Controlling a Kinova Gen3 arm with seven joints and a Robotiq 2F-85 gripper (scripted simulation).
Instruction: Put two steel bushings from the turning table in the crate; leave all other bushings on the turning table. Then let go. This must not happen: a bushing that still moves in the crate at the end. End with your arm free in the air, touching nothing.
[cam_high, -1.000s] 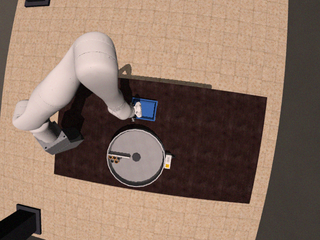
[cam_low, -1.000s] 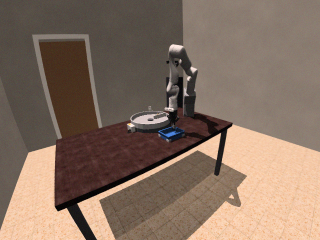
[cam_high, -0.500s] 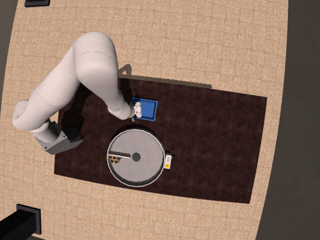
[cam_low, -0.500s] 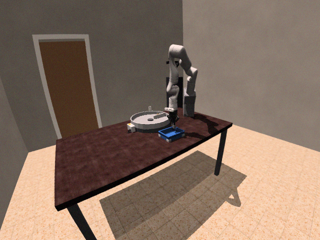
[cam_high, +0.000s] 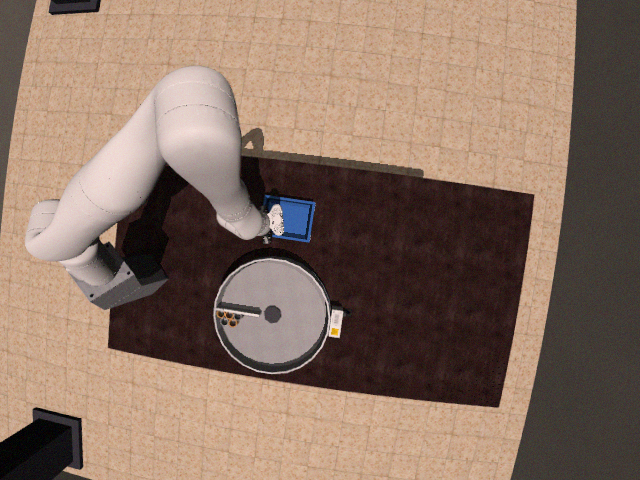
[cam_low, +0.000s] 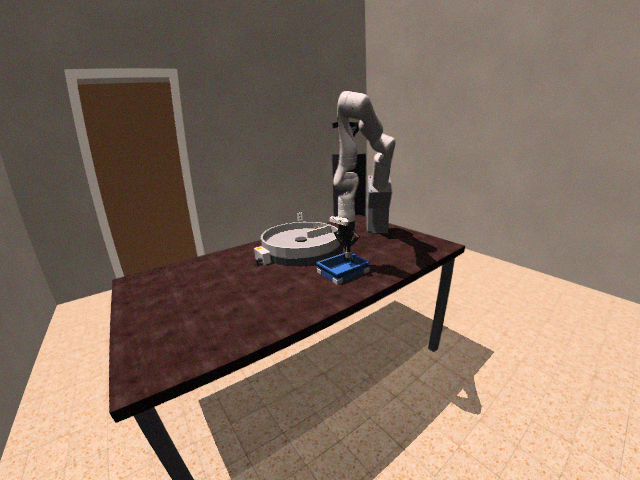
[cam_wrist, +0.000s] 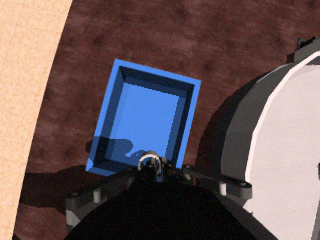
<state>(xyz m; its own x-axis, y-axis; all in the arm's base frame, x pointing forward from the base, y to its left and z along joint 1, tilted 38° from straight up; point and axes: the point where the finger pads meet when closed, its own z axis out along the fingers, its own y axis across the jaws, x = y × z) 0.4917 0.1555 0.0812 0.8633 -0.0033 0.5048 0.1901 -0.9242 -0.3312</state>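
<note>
The blue crate lies 50 mm ahead of my hand, 30 mm to the left of it and 60 mm below it. Round my hand: round grey turning table 30 mm ahead, 320 mm to the right, 30 mm below.
</note>
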